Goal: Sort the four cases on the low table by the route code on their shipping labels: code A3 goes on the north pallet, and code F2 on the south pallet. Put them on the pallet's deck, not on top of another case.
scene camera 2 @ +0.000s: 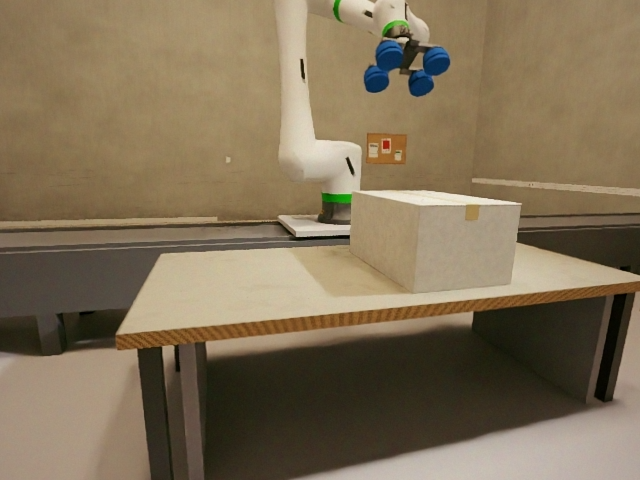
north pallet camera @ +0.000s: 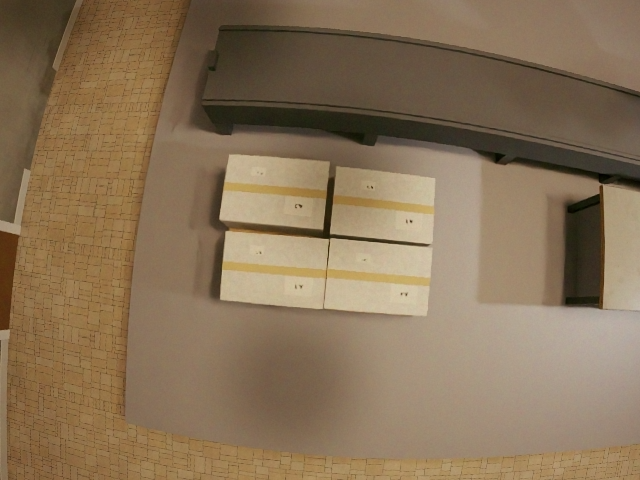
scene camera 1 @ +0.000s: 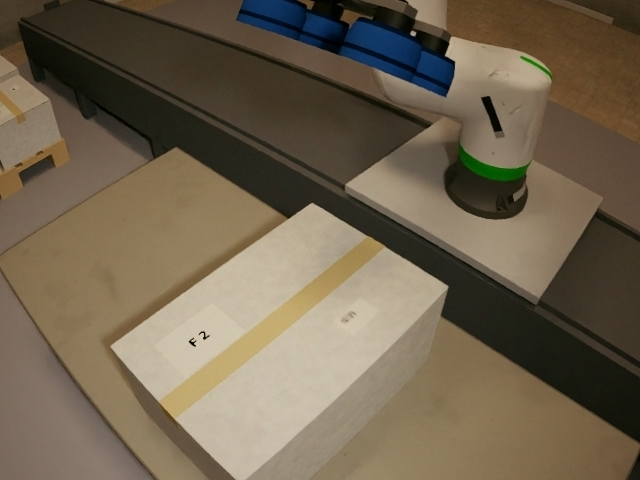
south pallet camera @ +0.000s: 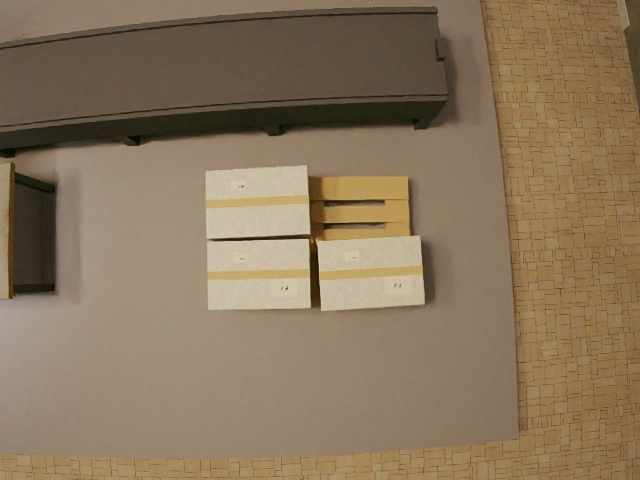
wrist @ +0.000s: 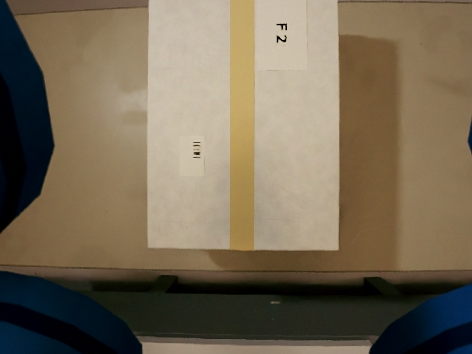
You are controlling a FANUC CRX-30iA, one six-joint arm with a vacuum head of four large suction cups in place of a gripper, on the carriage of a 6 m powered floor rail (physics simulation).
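One white case with a tan tape strip and a label reading F2 stands on the low table. My vacuum head is tilted, high above the case and apart from it; its four blue cups hold nothing. The south pallet carries three cases: back left, front left and front right. Its back right deck is bare. The north pallet carries several cases; their small codes are hard to read.
The dark floor rail runs behind the table and both pallets. The arm's base stands on a pale carriage plate. The table's end also shows in both pallet views.
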